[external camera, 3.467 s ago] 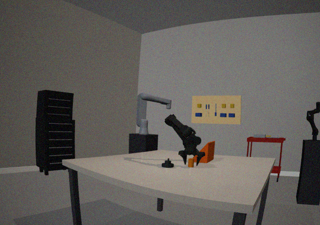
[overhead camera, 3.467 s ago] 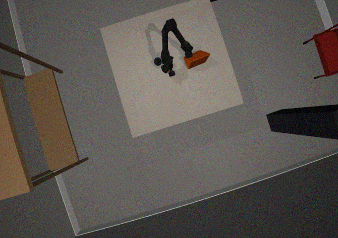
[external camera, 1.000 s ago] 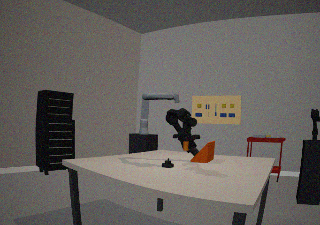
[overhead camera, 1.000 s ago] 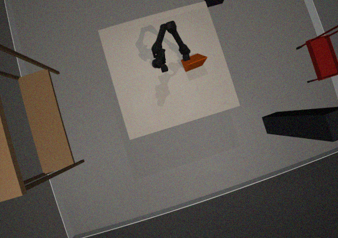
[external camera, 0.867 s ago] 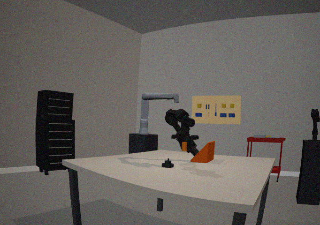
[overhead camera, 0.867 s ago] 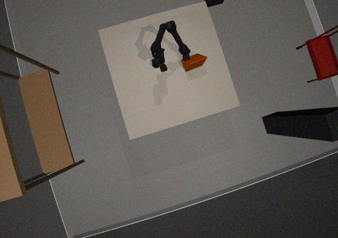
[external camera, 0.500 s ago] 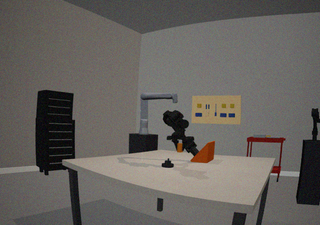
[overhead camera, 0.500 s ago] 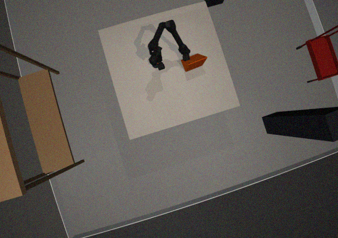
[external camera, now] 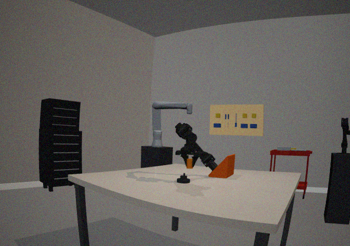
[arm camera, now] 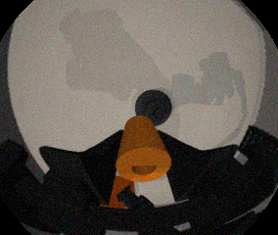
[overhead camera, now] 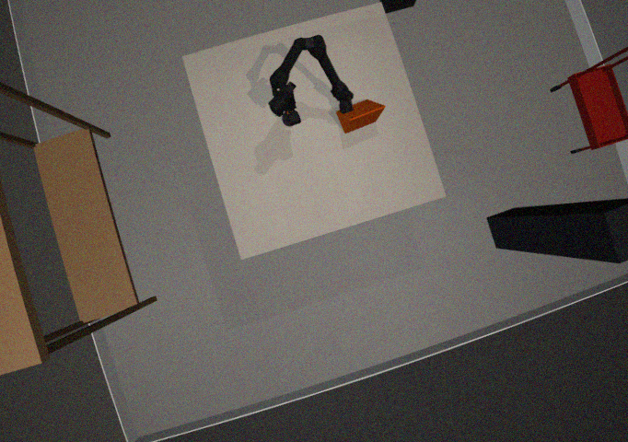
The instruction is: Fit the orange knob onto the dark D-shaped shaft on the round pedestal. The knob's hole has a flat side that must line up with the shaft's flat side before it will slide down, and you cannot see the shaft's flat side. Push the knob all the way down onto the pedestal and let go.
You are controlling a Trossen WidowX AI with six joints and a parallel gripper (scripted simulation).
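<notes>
Now: gripper tip 10 mm short of the dark round pedestal, 30 mm to the left of it and 70 mm above it. Round my gripper tip: orange knob: 20 mm above.
</notes>
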